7 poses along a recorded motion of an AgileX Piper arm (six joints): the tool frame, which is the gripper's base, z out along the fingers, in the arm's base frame.
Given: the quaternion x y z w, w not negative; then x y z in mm.
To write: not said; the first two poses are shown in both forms.
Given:
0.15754 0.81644 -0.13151 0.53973 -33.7 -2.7 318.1
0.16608 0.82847 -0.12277 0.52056 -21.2 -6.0 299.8
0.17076 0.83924 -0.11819 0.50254 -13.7 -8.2 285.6
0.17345 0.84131 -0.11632 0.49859 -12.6 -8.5 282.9
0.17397 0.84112 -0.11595 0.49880 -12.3 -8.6 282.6
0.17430 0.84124 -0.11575 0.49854 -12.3 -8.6 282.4
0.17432 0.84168 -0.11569 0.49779 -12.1 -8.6 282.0
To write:
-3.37 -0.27 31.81 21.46 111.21 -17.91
-2.12 -0.60 29.98 22.81 113.78 -16.86
-1.37 -0.82 28.56 23.64 116.16 -16.36
-1.26 -0.85 28.29 24.05 116.65 -16.13
-1.23 -0.86 28.26 24.12 116.61 -16.07
-1.23 -0.86 28.24 24.17 116.64 -16.05
-1.21 -0.86 28.20 24.18 116.74 -16.05

